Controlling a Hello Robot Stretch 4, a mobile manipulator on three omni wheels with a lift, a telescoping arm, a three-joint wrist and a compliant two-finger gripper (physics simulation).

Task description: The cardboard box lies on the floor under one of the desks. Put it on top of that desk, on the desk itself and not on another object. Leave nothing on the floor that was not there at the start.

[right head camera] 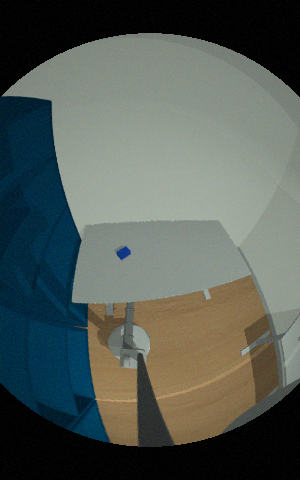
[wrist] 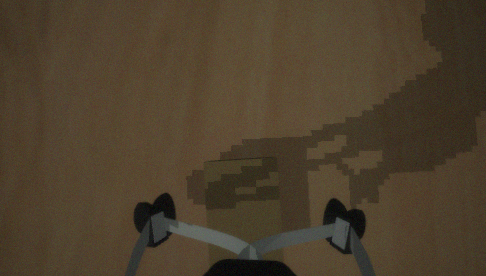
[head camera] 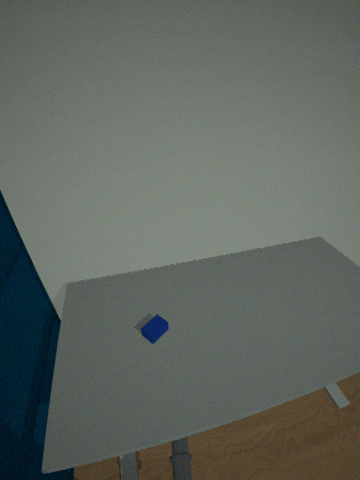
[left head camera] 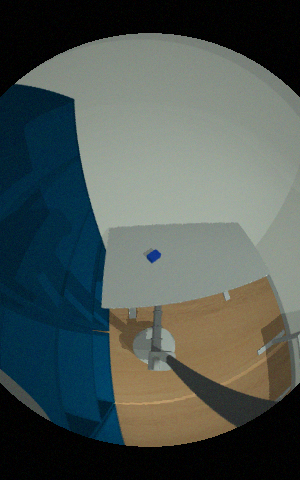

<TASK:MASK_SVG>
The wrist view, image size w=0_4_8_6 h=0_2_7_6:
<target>my gripper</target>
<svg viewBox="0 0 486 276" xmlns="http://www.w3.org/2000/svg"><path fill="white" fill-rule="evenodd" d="M125 276L135 276L146 247L155 248L166 241L172 233L176 233L225 248L238 254L237 259L223 259L216 262L203 276L296 276L284 263L264 260L262 254L279 248L324 238L342 254L353 254L362 276L376 276L370 258L360 241L366 228L364 212L358 209L347 211L345 206L336 198L332 198L328 202L322 226L280 233L249 244L220 231L177 221L175 205L168 193L158 196L153 205L148 202L141 202L136 205L134 224L137 231L141 234L133 248Z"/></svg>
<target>brown cardboard box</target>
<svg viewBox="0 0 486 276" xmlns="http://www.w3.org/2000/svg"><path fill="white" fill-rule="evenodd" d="M283 248L262 254L264 260L284 263ZM208 243L209 268L223 259L237 259L238 254ZM276 157L203 162L207 228L232 235L249 244L265 237L282 233Z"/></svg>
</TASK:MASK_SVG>
